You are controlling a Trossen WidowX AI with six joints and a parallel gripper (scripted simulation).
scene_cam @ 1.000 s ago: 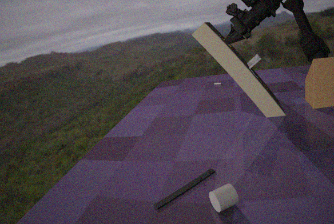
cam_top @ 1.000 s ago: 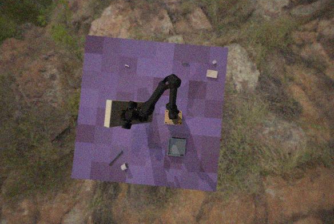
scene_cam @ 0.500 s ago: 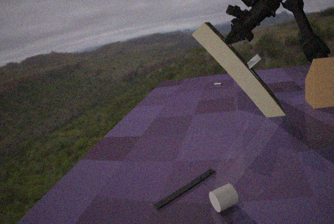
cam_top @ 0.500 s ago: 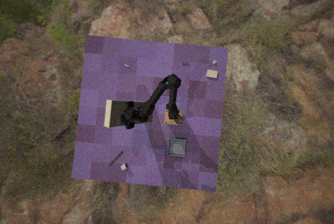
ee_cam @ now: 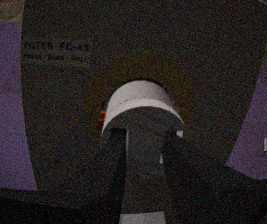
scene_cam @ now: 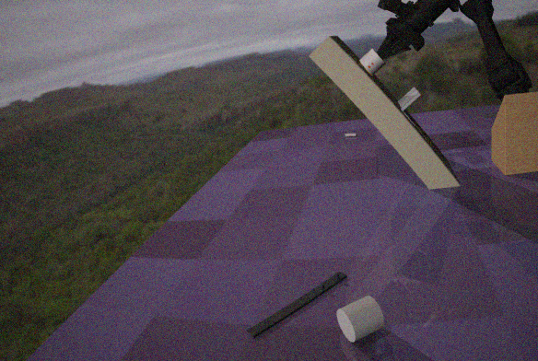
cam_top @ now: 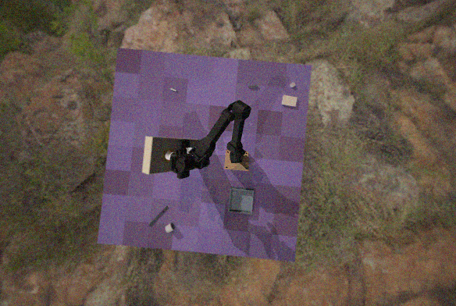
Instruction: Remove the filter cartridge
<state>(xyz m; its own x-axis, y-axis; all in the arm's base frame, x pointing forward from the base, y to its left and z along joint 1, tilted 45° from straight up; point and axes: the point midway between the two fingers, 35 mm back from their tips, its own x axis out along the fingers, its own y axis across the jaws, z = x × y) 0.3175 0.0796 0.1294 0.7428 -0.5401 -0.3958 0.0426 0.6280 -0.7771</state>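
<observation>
The tan service panel lies 10 cm below my gripper tip. From my gripper tip the other things lie so: round white filter cartridge: 1 cm below, 1 cm ahead; beige card: 70 cm behind, 32 cm to the right, 27 cm below; grey tray: 36 cm behind, 33 cm to the left, 27 cm below.
</observation>
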